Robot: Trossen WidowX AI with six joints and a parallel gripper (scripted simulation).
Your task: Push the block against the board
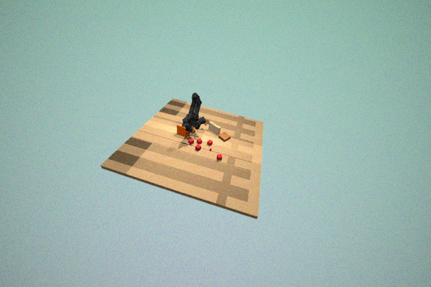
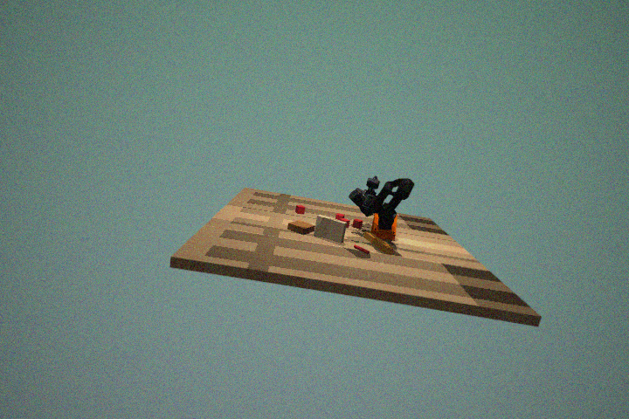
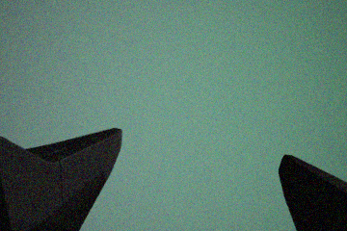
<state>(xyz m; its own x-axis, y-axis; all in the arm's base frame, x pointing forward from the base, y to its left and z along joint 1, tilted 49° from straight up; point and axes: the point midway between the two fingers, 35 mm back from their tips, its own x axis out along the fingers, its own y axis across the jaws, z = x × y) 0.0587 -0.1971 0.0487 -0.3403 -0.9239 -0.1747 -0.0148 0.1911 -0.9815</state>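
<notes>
My gripper tip is now 27 cm to the right of the pale flat board, 23 cm short of it and 22 cm above it. From my gripper tip the other things lie so: flat brown square block 36 cm ahead, 25 cm below, 21 cm to the left; then thin red piece 38 cm to the left, 26 cm below, 8 cm ahead; then yellow-brown bar 27 cm to the left, 25 cm below, 1 cm behind.
</notes>
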